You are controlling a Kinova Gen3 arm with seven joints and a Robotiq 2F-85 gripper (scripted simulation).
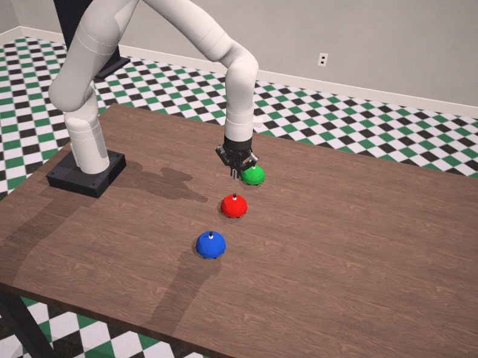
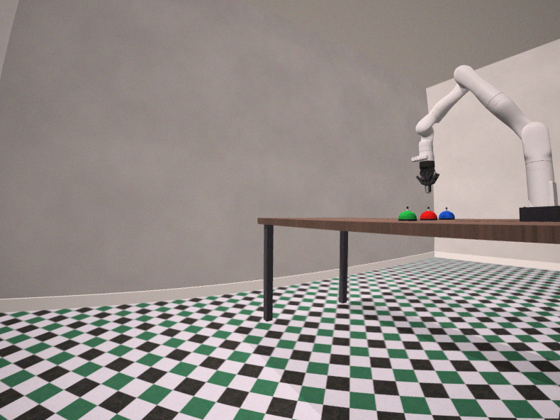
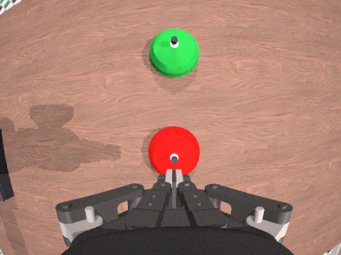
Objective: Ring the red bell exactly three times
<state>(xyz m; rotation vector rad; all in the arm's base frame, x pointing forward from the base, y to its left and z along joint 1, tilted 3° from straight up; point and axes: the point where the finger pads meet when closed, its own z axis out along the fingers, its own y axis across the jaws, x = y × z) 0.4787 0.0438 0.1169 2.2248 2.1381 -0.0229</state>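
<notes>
Now: hand 110 mm above the red bell. The rest, counted from my hand: green bell (10 mm ahead, 160 mm to the left, 110 mm below); then blue bell (10 mm behind, 160 mm to the right, 110 mm below).
</notes>
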